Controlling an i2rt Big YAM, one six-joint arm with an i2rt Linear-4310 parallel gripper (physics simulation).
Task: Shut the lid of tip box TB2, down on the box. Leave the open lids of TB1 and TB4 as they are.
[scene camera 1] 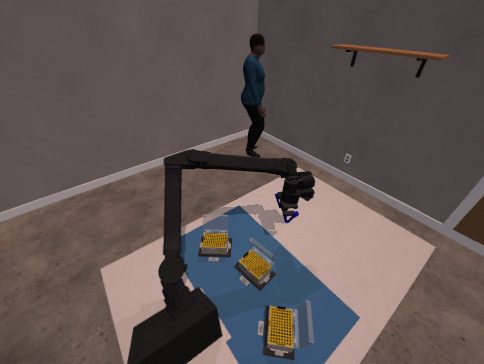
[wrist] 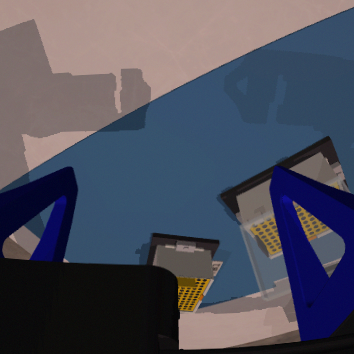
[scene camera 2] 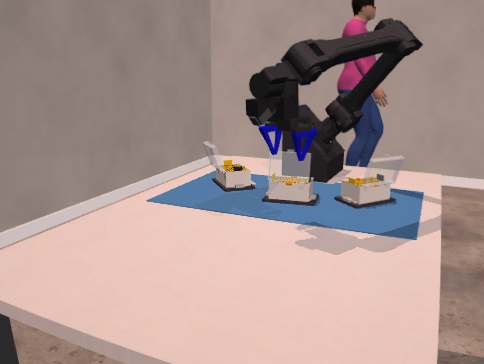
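Seen in the pictures: gripper, between the fingertips: (scene camera 1: 283, 215) (wrist: 173, 176) (scene camera 2: 287, 157); arm's base, origin of its link: (scene camera 1: 182, 306) (scene camera 2: 318, 138).
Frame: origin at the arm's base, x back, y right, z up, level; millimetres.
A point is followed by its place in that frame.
Observation:
Tip box TB2 (scene camera 1: 255, 265) (scene camera 2: 290, 193) {z -111, x -371, y -5 mm} (wrist: 260, 197) {z -109, x -369, y -29 mm}, with yellow tips, is the middle box. Its clear lid (scene camera 1: 261, 248) {z 14, x -354, y 11 mm} (scene camera 2: 296, 165) {z -25, x -374, y -22 mm} stands open on the side away from the arm's base. TB1 (scene camera 1: 215, 243) (scene camera 2: 357, 194) {z -105, x -328, y -195 mm} (wrist: 185, 260) {z -107, x -306, y -169 mm} has its lid (scene camera 1: 215, 222) {z -39, x -309, y -266 mm} (scene camera 2: 389, 167) {z -22, x -309, y -277 mm} open. TB4 (scene camera 1: 281, 327) (scene camera 2: 235, 179) has its lid (scene camera 1: 305, 325) {z -33, x -286, y 295 mm} (scene camera 2: 211, 152) {z -17, x -318, y 277 mm} open. Labels are too small to read. My gripper (scene camera 1: 283, 214) {z 32, x -549, y -46 mm} (scene camera 2: 288, 156) {z 32, x -549, y -46 mm} (wrist: 173, 176) {z 32, x -549, y -46 mm} is open and empty, above the table, on the lid side of TB2. In the wrist view a finger partly hides TB2.
The boxes sit on dark bases on a blue mat (scene camera 1: 325, 310) {z -140, x -430, y 306 mm} (scene camera 2: 200, 200) {z -140, x -447, y 253 mm} (wrist: 165, 185) {z -140, x -423, y -132 mm} on a pale table (scene camera 1: 375, 240) {z -143, x -917, y 283 mm} (scene camera 2: 200, 280) {z -143, x -901, y 13 mm} (wrist: 165, 35) {z -143, x -578, y -36 mm}. The black arm reaches over the mat from its base (scene camera 1: 175, 335) {z 109, x 50, y 104 mm} (scene camera 2: 330, 162) {z -78, x -39, y -56 mm}. A person (scene camera 1: 254, 80) (scene camera 2: 356, 70) stands beyond the table.

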